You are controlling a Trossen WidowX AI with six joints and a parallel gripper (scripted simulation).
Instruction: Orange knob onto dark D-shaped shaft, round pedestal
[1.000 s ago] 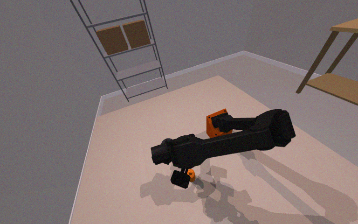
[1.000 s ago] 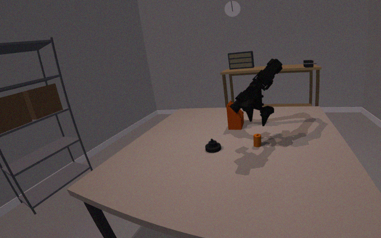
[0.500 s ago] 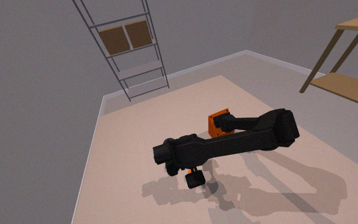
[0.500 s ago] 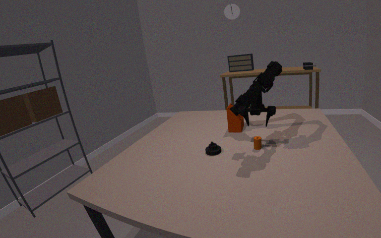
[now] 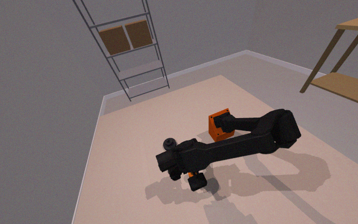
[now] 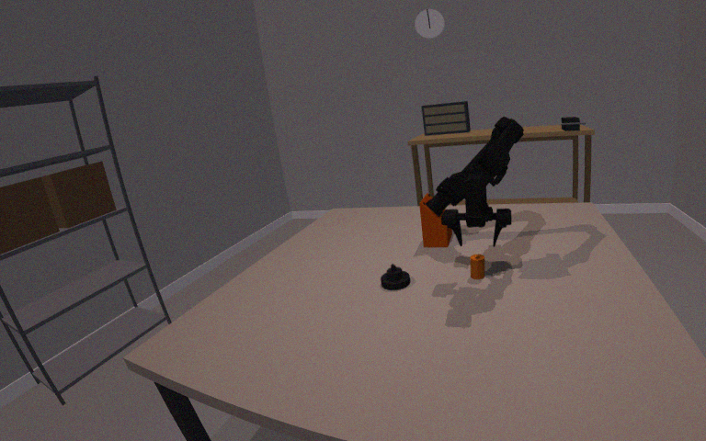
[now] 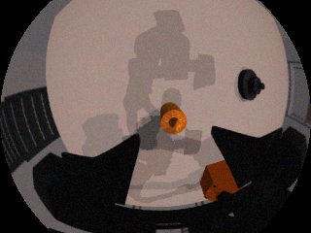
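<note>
Now: the orange knob 60 mm below my gripper tip. The rest, counted from my gripper tip: dark round pedestal: 70 mm ahead, 230 mm to the right, 60 mm below.
</note>
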